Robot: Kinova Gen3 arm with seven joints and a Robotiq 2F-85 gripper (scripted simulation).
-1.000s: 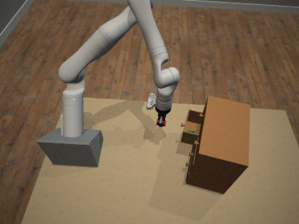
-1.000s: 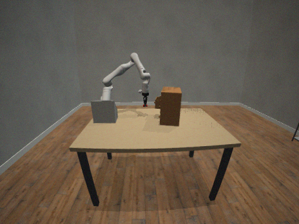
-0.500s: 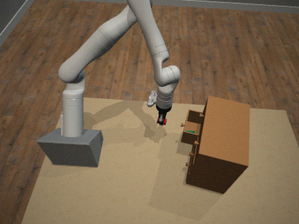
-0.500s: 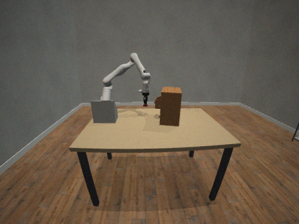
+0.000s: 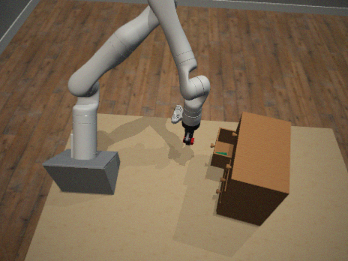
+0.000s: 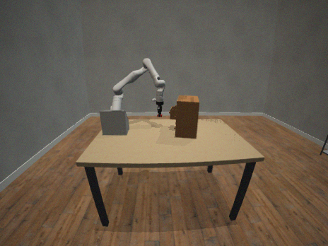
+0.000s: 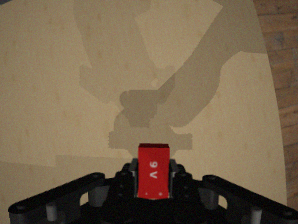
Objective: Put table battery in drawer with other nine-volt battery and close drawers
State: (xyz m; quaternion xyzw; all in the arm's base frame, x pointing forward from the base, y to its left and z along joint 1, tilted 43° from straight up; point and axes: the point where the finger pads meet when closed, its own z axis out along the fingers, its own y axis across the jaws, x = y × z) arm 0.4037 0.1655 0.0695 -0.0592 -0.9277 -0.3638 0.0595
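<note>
The green nine-volt battery is 150 mm ahead of my hand and 70 mm to the right of it. From my hand the other things lie so: red nine-volt battery (10 mm ahead, 10 mm below).
</note>
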